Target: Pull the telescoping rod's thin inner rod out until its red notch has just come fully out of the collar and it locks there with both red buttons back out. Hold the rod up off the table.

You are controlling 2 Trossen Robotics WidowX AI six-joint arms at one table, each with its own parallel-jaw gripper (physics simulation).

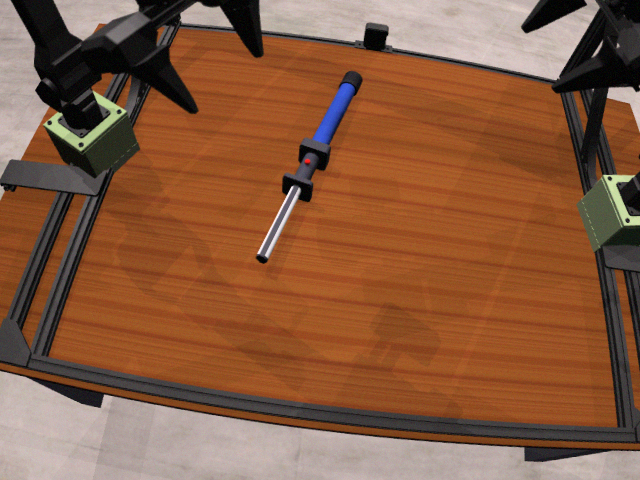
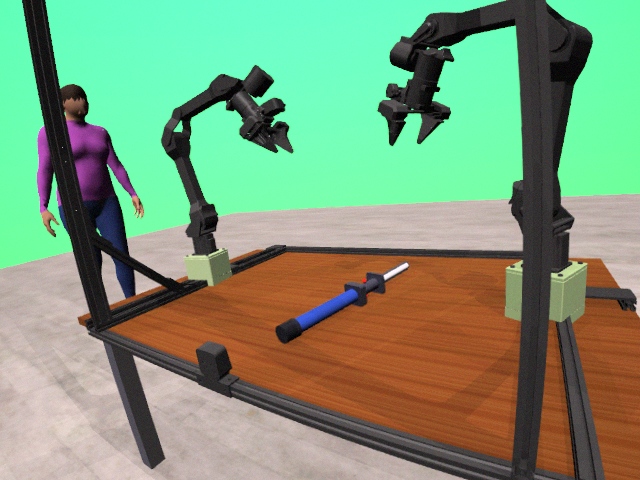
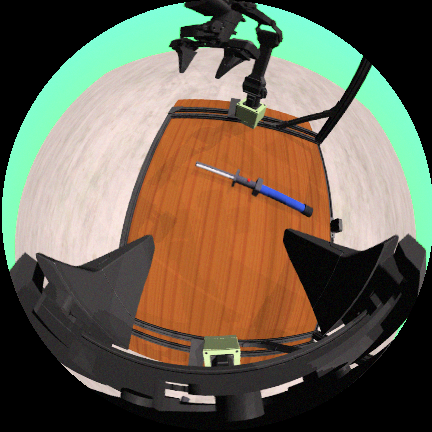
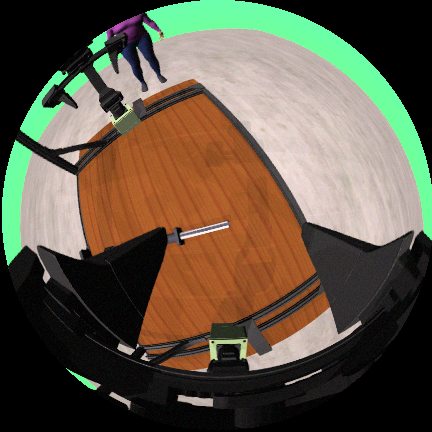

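The telescoping rod lies on the table, its blue tube (image 1: 334, 114) (image 2: 328, 308) (image 3: 282, 198) ending in a black cap (image 1: 352, 80) (image 2: 287, 329). Its dark collar (image 1: 303, 171) sits between two square flanges and shows one red button (image 1: 307, 161) (image 3: 249, 180); the other is hidden. The thin silver inner rod (image 1: 279, 223) (image 2: 396, 271) (image 3: 215, 170) (image 4: 205, 230) sticks out of the collar; no red notch shows. My left gripper (image 1: 538, 60) (image 2: 284, 151) (image 3: 219, 239) and right gripper (image 1: 226, 84) (image 2: 405, 144) (image 4: 235, 228) are open and empty, high above the table, apart from the rod.
Dark metal rails edge the wooden table (image 1: 439, 310) (image 2: 413, 361). A small black block (image 1: 375, 36) (image 2: 213, 359) stands on one rail, nearest the capped end. Upright posts (image 2: 532, 232) (image 2: 67, 165) stand at the frame. A person (image 2: 93, 160) (image 4: 135, 40) stands beyond the left arm's base.
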